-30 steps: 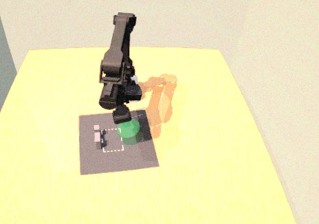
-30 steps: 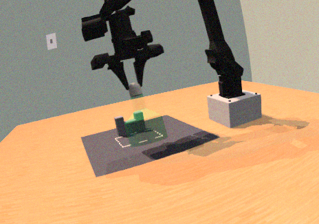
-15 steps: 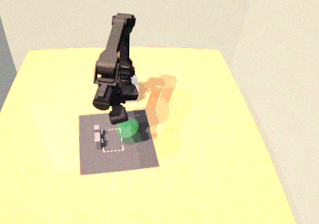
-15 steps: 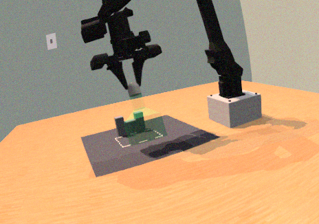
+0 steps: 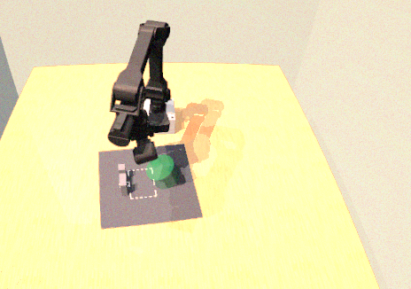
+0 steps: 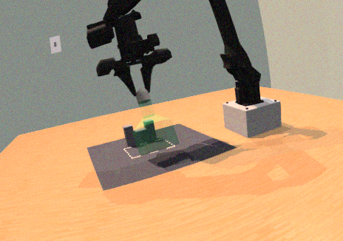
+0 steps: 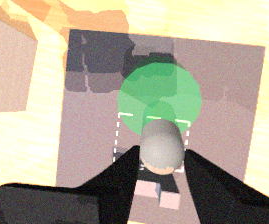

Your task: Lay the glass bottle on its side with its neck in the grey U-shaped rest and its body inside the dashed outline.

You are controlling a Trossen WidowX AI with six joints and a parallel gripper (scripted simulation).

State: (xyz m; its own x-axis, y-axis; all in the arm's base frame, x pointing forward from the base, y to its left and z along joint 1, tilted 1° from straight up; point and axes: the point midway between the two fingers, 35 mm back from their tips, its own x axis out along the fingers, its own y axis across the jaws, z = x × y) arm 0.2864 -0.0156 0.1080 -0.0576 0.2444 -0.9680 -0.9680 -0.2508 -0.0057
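Right now my gripper tip is 20 mm to the right of the green glass bottle and 50 mm above it. The rest, counted from my gripper tip: dark grey mat: 10 mm to the right, 150 mm below.
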